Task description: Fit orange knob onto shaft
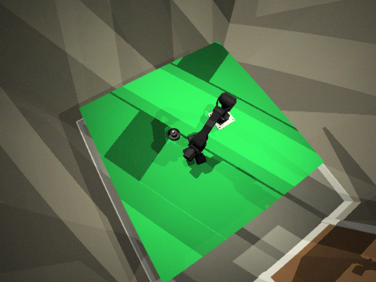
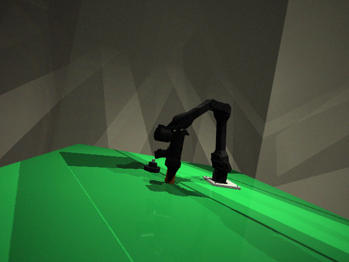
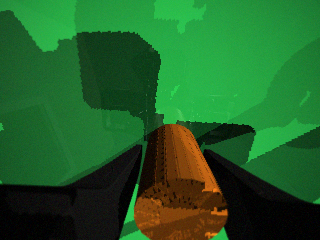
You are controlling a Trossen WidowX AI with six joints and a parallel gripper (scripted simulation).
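My gripper tip is now 30 mm below the orange knob. Round my gripper tip: round pedestal: 190 mm to the right, 50 mm ahead, 20 mm above.
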